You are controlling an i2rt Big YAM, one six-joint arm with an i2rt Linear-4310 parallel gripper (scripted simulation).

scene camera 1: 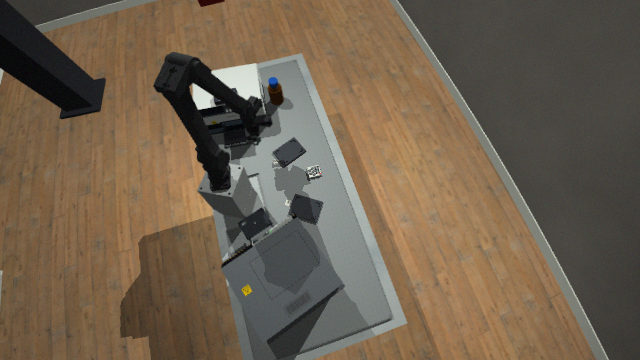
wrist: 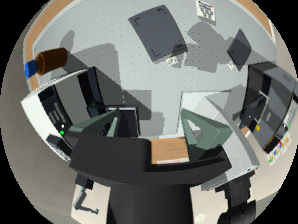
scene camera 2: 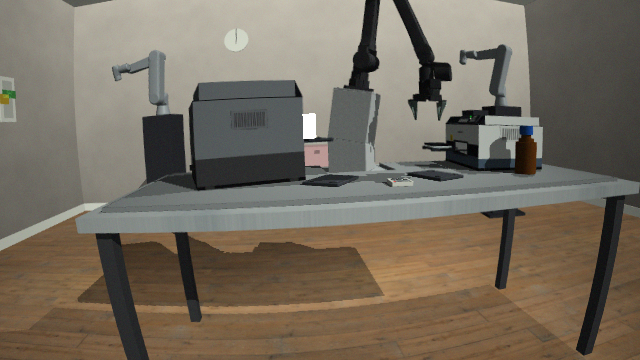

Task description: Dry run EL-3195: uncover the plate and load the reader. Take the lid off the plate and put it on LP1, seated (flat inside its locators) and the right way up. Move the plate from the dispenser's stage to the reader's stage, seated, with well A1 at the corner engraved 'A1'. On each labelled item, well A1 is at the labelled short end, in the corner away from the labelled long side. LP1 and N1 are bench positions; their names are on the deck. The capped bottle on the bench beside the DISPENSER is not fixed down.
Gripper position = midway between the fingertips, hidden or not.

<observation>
I see my gripper (wrist: 150,111) and a brown capped bottle (scene camera 2: 525,149).
The brown capped bottle also shows in the wrist view (wrist: 49,60).
</observation>
